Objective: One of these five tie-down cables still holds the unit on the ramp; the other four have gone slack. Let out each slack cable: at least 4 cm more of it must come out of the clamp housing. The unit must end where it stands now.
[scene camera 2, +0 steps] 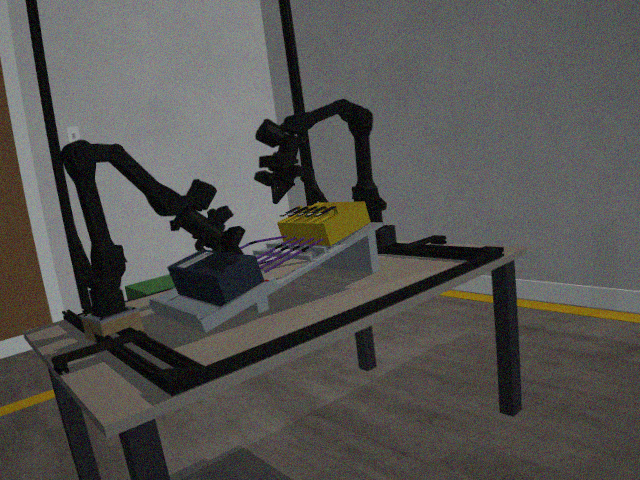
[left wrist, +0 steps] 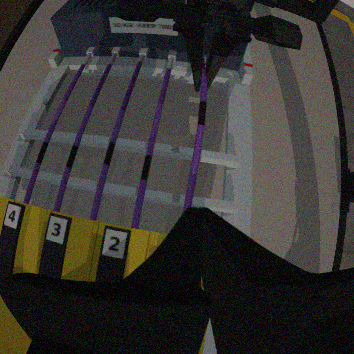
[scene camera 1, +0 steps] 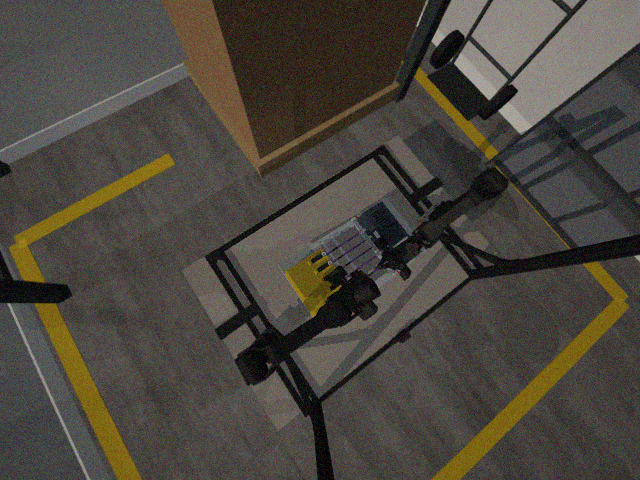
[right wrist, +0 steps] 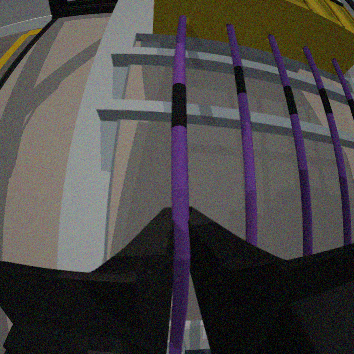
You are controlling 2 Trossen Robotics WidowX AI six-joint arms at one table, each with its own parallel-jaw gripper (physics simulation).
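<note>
A yellow clamp housing [scene camera 1: 308, 282] [scene camera 2: 339, 221] [left wrist: 81, 239] [right wrist: 246, 17] sits at the top of the grey ramp [scene camera 2: 347, 254] [left wrist: 240, 123] [right wrist: 84, 158]. The dark blue unit [scene camera 1: 385, 221] [scene camera 2: 215, 276] [left wrist: 81, 28] stands at the ramp's low end. Five purple cables [scene camera 1: 351, 252] [scene camera 2: 280, 250] with black bands run between them. My right gripper [scene camera 1: 390, 259] [scene camera 2: 234, 240] [left wrist: 200, 90] [right wrist: 177, 216] is shut on the outermost cable [left wrist: 198, 140] [right wrist: 180, 158], close to the unit. My left gripper [scene camera 1: 344, 280] [scene camera 2: 277, 195] [left wrist: 195, 216] is shut and empty, hanging above the housing.
Labels 2, 3 and 4 mark the housing's slots in the left wrist view. A black frame [scene camera 1: 294, 205] [scene camera 2: 413, 286] borders the table. A green block [scene camera 2: 149, 287] lies behind the unit. A big brown crate [scene camera 1: 309, 71] and a hand truck [scene camera 1: 475, 62] stand on the floor.
</note>
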